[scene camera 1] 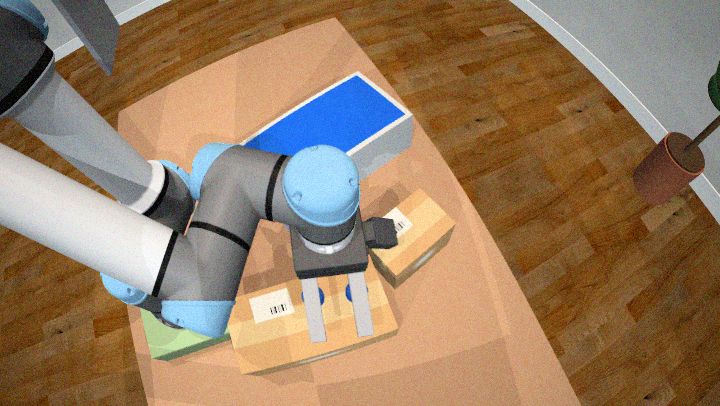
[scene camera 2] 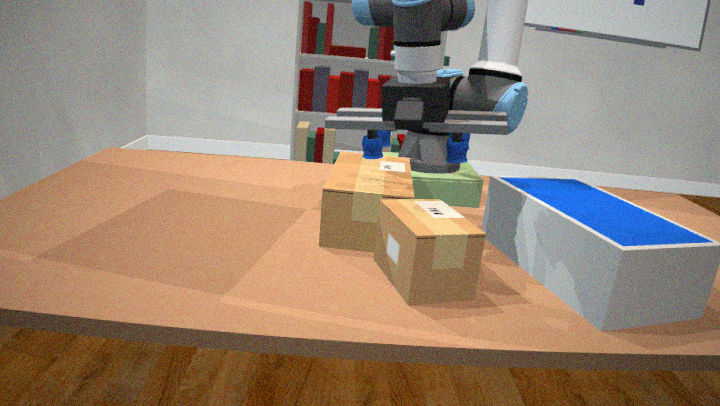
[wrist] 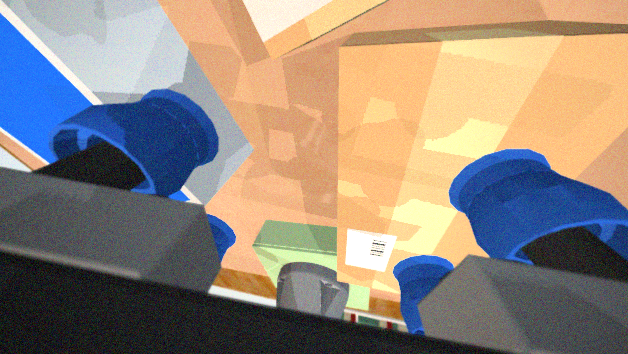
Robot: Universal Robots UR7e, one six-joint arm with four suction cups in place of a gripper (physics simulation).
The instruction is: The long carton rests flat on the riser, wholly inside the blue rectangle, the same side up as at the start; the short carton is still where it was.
The suction head [scene camera 2: 372,148] holds nothing. The cup is 16 cm from the middle of a long carton [scene camera 1: 268,328], above it. A riser with blue rectangle [scene camera 2: 618,265] and a short carton [scene camera 1: 423,229] rest on the table.
The long carton also shows in scene camera 2 [scene camera 2: 350,197] and in the wrist view [wrist: 416,106]. The riser with blue rectangle is seen too in scene camera 1 [scene camera 1: 355,115] and in the wrist view [wrist: 63,63]. The short carton is seen too in the wrist view [wrist: 281,34].
